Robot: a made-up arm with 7 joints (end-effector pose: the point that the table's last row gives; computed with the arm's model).
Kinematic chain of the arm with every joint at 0, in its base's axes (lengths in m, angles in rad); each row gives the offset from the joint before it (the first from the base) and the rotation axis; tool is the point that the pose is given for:
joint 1: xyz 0 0 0.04 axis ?
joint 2: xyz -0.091 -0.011 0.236 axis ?
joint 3: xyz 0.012 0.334 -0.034 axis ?
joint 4: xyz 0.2 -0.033 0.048 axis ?
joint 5: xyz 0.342 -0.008 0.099 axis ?
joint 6: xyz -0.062 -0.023 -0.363 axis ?
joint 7: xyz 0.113 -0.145 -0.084 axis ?
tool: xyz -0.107 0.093 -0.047
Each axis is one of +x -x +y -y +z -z.
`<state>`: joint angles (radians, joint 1 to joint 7).
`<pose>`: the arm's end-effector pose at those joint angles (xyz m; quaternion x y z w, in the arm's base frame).
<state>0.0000 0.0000 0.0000 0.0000 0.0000 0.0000 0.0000</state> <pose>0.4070 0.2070 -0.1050 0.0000 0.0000 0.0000 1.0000</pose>
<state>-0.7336 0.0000 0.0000 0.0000 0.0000 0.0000 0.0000</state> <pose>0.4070 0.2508 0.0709 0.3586 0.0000 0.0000 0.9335</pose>
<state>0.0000 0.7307 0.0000 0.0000 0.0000 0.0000 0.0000</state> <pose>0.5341 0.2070 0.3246 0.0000 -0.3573 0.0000 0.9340</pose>
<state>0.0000 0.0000 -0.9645 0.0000 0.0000 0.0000 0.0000</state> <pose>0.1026 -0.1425 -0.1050 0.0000 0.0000 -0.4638 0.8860</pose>
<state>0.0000 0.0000 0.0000 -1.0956 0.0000 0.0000 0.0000</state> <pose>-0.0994 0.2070 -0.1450 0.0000 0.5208 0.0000 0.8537</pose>
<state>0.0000 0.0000 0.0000 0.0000 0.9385 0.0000 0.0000</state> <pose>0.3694 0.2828 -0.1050 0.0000 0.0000 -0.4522 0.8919</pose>
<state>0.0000 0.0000 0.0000 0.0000 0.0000 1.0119 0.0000</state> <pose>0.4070 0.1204 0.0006 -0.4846 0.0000 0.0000 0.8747</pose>
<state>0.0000 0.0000 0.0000 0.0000 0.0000 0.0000 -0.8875</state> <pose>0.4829 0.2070 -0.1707 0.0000 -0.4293 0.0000 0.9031</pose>
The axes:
joint 1: -x
joint 2: -y
joint 3: +z
joint 4: -y
joint 5: -z
joint 6: -x
joint 7: +y

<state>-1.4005 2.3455 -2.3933 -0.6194 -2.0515 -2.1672 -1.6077</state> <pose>0.1878 -0.2514 0.2880 -0.4550 0.3606 -0.2474 0.7757</pose>
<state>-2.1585 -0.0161 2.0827 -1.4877 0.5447 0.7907 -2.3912</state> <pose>0.1708 -0.0568 0.4550 -0.1469 0.9453 -0.2418 0.1626</pose>
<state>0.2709 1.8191 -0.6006 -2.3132 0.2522 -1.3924 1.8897</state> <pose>0.0215 0.3648 -0.0848 0.5512 0.6585 0.4553 0.2352</pose>
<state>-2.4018 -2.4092 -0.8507 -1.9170 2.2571 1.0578 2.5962</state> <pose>-0.0915 -0.5140 -0.0595 -0.4274 -0.0879 -0.8450 0.3093</pose>
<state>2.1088 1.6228 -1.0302 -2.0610 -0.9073 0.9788 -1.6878</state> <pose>0.2588 -0.2881 -0.4702 -0.1347 -0.2415 0.8059 0.5235</pose>
